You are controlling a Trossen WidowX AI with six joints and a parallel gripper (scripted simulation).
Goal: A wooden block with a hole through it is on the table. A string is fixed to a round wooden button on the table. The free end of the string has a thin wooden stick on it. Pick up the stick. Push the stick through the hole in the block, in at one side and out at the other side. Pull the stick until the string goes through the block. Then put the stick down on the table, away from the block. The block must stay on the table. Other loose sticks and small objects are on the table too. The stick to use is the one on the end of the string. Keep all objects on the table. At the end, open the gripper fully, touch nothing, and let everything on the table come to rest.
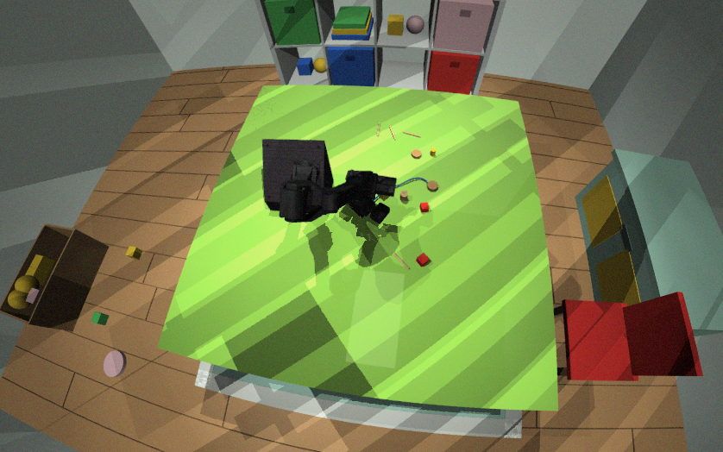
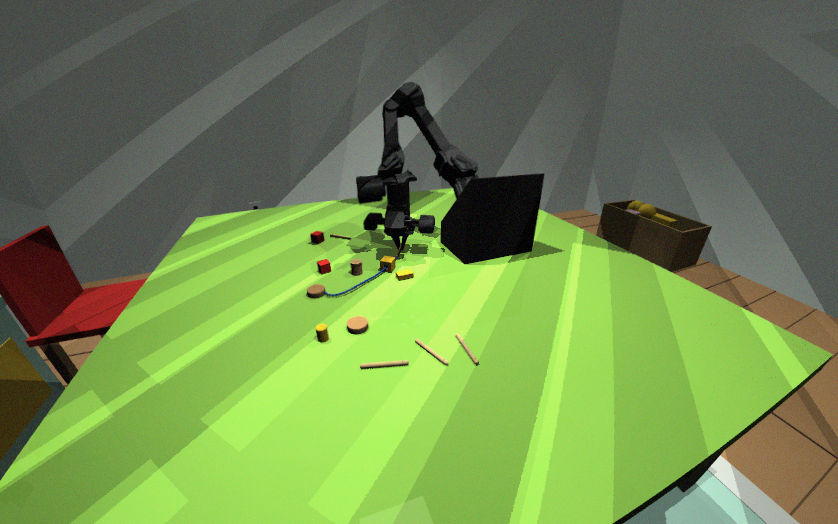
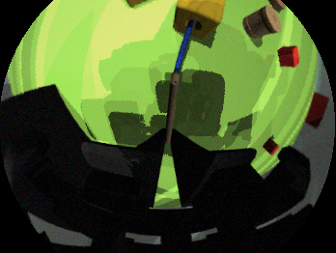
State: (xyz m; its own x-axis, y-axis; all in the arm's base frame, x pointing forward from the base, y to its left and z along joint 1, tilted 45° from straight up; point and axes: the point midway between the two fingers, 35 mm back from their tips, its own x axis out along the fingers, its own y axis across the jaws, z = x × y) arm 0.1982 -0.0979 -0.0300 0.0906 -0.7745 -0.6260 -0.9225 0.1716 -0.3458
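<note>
Now: gripper tip 20 mm short of the thin wooden stick, 40 mm to the right of it and 10 mm below it. Also, from my gripper tip: yellow cylinder: 210 mm ahead, 340 mm to the left, 10 mm above; then round wooden button: 230 mm ahead, 180 mm to the left, 10 mm above; then brown cylinder: 130 mm ahead, 110 mm to the left, 20 mm above.
</note>
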